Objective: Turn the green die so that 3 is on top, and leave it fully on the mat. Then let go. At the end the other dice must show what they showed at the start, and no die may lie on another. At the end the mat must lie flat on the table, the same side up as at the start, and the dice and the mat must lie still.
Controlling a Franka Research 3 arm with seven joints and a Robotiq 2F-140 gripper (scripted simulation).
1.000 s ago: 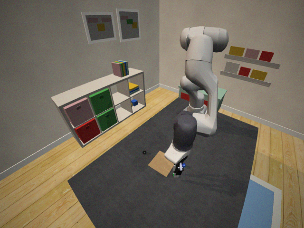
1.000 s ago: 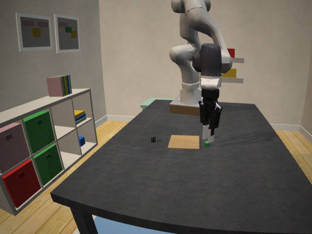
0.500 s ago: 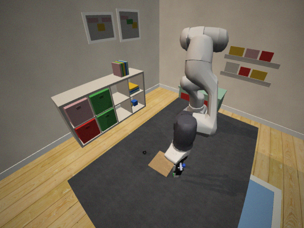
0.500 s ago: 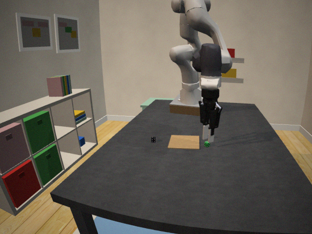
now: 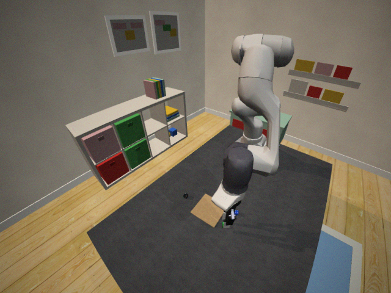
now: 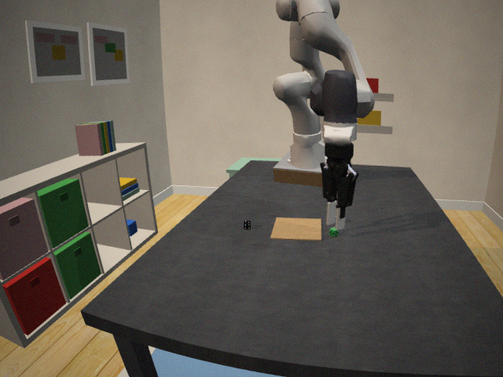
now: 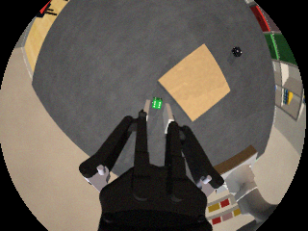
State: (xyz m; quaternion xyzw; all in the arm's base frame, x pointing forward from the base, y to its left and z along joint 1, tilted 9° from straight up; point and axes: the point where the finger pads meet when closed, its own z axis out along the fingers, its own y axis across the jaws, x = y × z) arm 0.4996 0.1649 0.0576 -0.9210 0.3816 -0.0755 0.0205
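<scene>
Right now the green die is 5 cm below my hand. Also, from my hand: blue die (9 cm behind, 5 cm below); tan mat (11 cm to the right, 6 cm below, 2 cm behind); black die (26 cm to the right, 5 cm below, 1 cm ahead).
</scene>
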